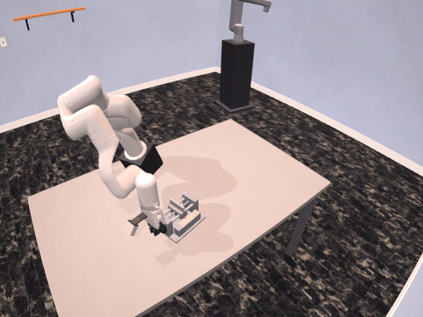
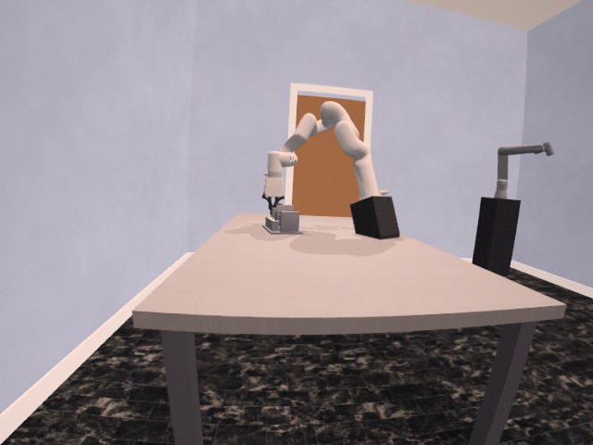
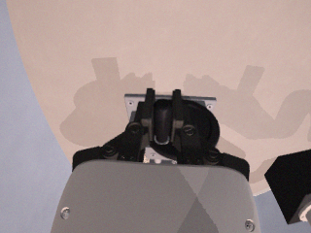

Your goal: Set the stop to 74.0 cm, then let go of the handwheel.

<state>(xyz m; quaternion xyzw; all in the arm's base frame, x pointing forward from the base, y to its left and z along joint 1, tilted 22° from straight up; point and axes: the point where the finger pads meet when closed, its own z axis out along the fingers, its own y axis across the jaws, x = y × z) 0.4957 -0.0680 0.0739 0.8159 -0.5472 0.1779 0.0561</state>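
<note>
My gripper is now 10 mm to the right of the handwheel knob. Round my hand: sliding stop block (60 mm behind, 140 mm to the left, 10 mm below); then black handwheel (10 mm behind, 20 mm to the left, 10 mm below).
</note>
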